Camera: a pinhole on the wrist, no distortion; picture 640 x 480 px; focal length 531.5 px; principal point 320.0 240.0 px. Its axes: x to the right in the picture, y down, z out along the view. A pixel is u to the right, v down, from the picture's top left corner.
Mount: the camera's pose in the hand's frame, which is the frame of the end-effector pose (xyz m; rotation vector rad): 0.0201 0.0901 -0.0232 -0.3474 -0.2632 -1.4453
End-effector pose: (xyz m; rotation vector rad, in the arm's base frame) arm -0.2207 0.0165 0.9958 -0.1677 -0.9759 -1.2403
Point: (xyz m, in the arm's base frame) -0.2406 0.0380 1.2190
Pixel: outside the picture
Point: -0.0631 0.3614 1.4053
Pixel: 157.9 260.8
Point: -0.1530 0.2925 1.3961
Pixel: 264.3 302.1
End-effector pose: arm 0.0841 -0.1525 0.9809 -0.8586 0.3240 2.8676
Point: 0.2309 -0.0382 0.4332
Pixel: behind the camera
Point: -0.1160 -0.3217 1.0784
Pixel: 206.5 445.9
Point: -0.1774 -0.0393 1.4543
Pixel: 616.4 126.4
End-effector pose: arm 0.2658 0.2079 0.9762 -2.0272 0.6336 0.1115
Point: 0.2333 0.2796 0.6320
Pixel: 229.3 298.5
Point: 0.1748 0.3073 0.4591
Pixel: 141.9 281.2
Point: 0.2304 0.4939 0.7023
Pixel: 484.4 102.3
